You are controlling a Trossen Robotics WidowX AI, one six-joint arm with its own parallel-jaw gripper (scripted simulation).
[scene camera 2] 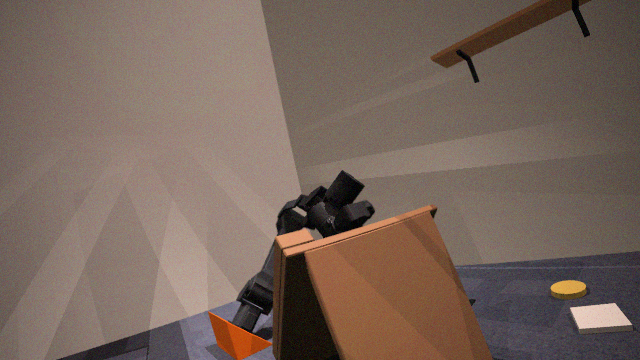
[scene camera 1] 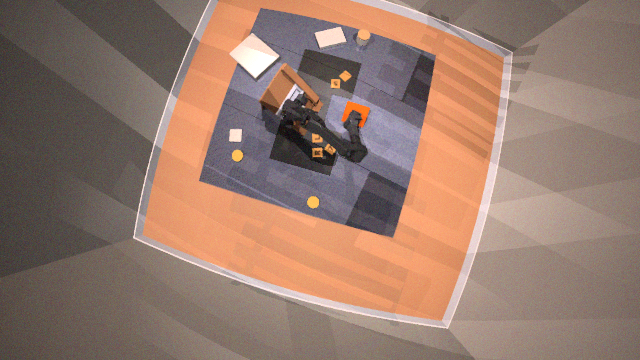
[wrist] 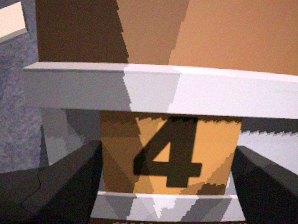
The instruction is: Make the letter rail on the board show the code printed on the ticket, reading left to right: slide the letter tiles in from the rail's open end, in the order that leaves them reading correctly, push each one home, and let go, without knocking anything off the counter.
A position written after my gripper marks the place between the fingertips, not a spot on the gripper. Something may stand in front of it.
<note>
In view: my gripper (wrist: 168, 153), a white square (scene camera 2: 601, 318), a slanted brown board (scene camera 2: 392, 282) and a dark mat (scene camera 1: 317, 69).
The slanted brown board also shows in scene camera 1 (scene camera 1: 286, 84) and in the wrist view (wrist: 232, 65).
</note>
